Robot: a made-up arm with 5 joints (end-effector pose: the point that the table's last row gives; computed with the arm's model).
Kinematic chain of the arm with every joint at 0, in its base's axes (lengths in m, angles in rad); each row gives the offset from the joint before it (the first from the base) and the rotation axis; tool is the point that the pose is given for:
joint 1: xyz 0 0 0.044 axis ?
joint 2: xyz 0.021 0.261 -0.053 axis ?
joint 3: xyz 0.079 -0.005 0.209 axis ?
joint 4: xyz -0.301 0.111 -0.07 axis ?
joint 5: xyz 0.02 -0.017 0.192 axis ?
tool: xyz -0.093 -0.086 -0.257
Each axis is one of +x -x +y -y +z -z.
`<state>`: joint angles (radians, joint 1 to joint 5).
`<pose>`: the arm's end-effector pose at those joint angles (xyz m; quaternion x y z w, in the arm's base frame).
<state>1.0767 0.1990 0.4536 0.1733 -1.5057</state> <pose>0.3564 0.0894 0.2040 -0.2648 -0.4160 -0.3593 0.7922</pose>
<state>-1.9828 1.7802 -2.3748 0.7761 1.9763</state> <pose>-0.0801 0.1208 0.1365 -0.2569 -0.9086 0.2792 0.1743</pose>
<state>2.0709 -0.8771 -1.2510 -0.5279 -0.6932</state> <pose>0.1871 -0.2708 -0.0882 0.3784 0.5686 0.6860 0.2508</pose>
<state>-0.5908 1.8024 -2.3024 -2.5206 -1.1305</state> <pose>0.3629 0.3748 -0.0409 0.5816 -0.6693 -0.1321 0.4430</pose>
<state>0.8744 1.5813 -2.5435 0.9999 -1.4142</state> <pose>0.4397 0.1501 -0.2794 0.0572 0.2809 -0.9577 0.0241</pose>
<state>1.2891 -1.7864 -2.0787 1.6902 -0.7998</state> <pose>0.2089 -0.2653 0.2245 -0.6983 -0.5761 -0.3507 0.2398</pose>
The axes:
joint 1: -z
joint 2: -x
joint 3: +y
joint 4: +z
joint 5: +y

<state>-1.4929 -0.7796 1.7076 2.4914 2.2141</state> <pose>-0.0946 0.4745 0.2779 0.1439 0.2358 -0.6903 0.6687</pose>
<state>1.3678 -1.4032 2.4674 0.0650 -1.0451</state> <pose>-0.0445 -0.1346 0.0633 0.7150 0.0650 -0.0296 0.6955</pose>
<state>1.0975 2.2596 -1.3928 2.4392 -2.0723</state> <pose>-0.1877 0.0636 -0.1623 0.4987 0.4636 0.4491 0.5785</pose>
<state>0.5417 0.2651 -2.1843 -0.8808 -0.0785</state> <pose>0.5574 0.0458 -0.0765 0.0802 -0.8934 -0.2125 0.3877</pose>
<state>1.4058 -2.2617 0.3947 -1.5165 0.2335</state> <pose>-0.1441 0.3007 -0.0028 0.9213 0.1574 -0.2904 0.2051</pose>
